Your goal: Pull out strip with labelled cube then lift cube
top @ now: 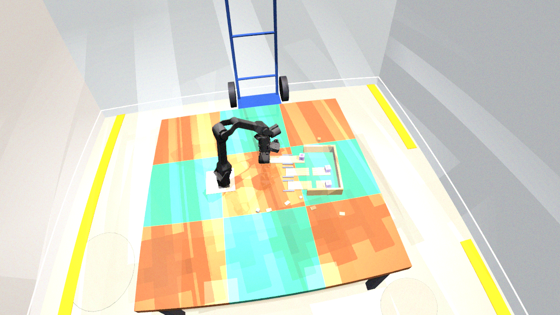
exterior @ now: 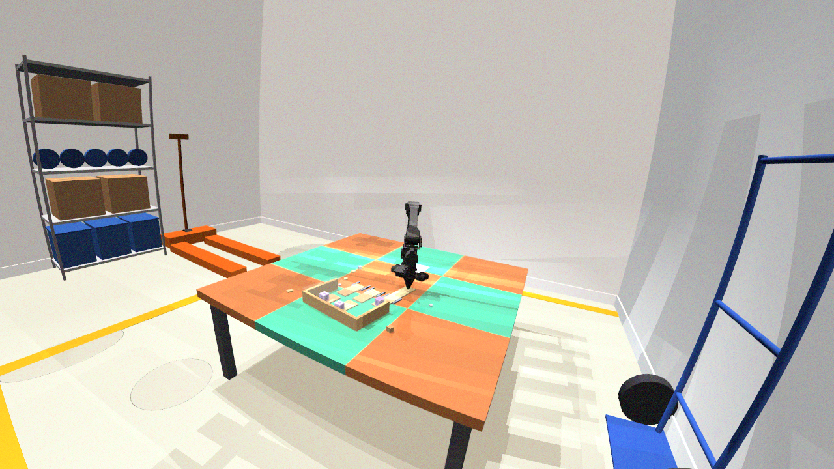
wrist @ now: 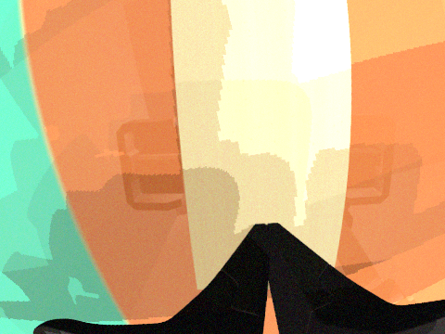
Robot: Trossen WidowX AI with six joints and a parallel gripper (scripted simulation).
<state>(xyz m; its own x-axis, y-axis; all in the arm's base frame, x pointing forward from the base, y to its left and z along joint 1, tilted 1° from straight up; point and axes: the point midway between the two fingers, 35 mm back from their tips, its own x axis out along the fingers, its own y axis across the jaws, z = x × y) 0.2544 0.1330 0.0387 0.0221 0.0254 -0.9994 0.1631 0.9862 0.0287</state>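
The one-piece strip lies 100 mm ahead of my gripper tip and 20 mm to the right of it.
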